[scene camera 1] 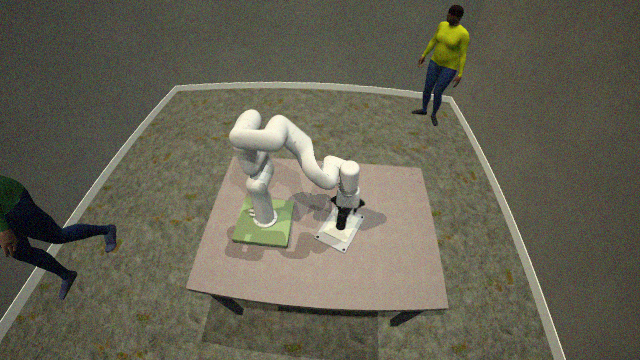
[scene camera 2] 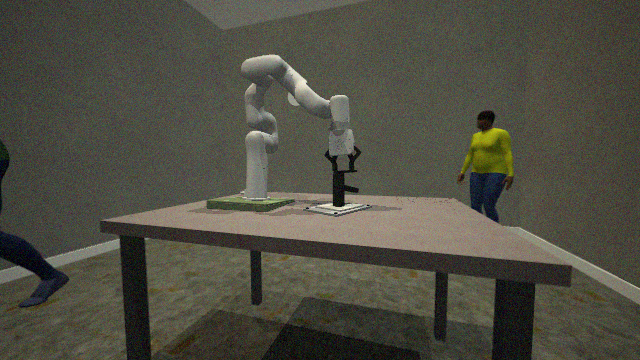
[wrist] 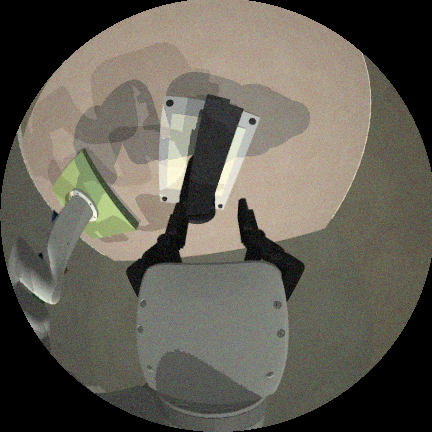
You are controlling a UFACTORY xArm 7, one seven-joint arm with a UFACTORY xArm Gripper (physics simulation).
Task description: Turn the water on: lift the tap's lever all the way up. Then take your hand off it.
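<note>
The black tap stands upright on a white plate. Its flat lever lies across the top and looks about level in the second scene view; the spout sticks out below it. My gripper points down over the tap top, its fingers apart on either side of the tap's upper end. In the wrist view the left finger overlaps the tap's edge, and a gap shows between the tap and the right finger. Contact with the lever's underside is hidden.
The arm's base stands on a green block on the pinkish table. A person in yellow stands beyond the table. Another person in dark trousers is at the left.
</note>
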